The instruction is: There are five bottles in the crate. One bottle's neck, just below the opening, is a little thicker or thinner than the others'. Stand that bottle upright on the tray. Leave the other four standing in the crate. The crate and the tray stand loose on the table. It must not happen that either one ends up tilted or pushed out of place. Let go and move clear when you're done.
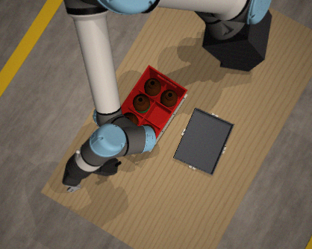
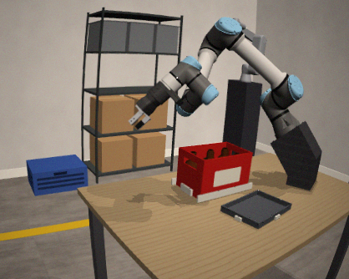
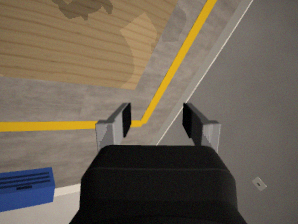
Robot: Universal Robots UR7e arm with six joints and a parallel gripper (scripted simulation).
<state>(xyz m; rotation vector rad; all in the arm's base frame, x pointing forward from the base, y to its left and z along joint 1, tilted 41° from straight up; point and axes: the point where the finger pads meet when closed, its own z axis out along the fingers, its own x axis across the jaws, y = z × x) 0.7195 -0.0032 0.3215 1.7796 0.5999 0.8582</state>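
Right now the red crate is 35 cm behind my hand, 9 cm to the left of it and 22 cm below it. From my hand the other things lie so: dark grey tray: 34 cm behind, 37 cm to the left, 29 cm below.
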